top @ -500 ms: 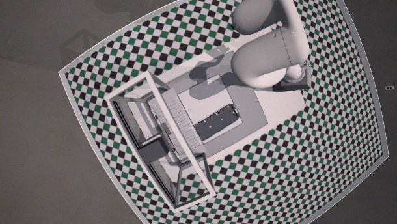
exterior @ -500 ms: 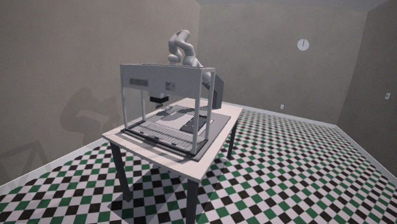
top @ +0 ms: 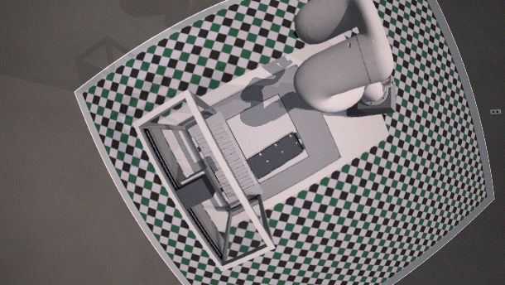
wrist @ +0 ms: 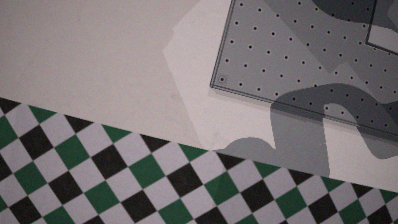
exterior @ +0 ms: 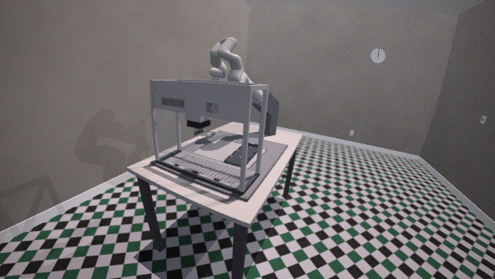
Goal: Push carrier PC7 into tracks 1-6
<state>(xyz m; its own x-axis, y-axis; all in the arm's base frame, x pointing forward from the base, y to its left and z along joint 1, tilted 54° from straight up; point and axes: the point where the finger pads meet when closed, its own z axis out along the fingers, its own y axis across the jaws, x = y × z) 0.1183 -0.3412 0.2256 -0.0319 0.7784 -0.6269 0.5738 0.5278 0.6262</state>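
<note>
Now: hand 480 mm to the right of the carrier PC7, 390 mm short of it and 260 mm above it.
</note>
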